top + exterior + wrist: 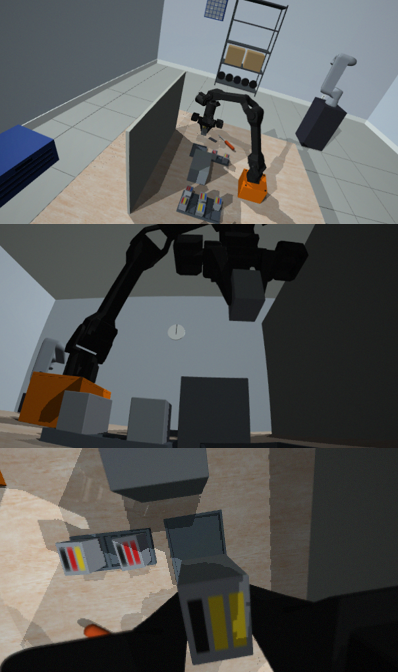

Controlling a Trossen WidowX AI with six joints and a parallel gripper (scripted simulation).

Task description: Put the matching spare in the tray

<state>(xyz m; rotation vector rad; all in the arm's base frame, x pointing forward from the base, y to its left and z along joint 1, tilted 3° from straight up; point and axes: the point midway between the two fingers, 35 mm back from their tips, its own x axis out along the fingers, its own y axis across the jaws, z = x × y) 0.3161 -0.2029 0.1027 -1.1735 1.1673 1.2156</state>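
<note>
The tray is 16 cm below my gripper tip. Also, from my gripper tip: tall partition (22 cm ahead, 17 cm to the left, 6 cm above); then grey spare block (2 cm above); then grey mounted unit (18 cm to the left, 12 cm below, 3 cm behind).
</note>
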